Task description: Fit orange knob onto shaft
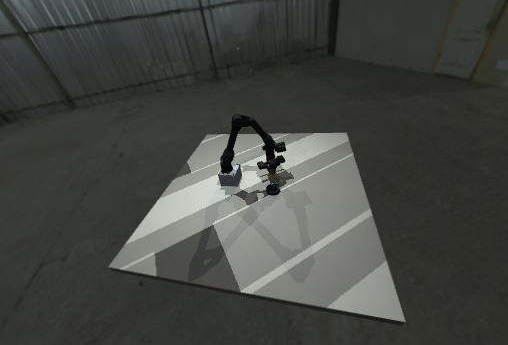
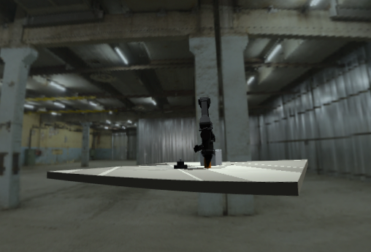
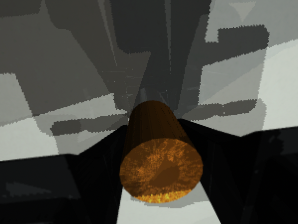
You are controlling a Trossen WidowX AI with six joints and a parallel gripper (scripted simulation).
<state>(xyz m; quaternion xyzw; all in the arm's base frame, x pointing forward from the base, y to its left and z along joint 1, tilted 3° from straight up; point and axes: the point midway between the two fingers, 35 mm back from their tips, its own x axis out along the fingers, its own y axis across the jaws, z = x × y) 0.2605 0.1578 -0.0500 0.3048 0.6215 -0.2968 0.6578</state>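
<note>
My gripper tip is 3 cm below the orange knob. Also, from my gripper tip: dark round pedestal (16 cm to the right, 6 cm ahead, 2 cm above).
</note>
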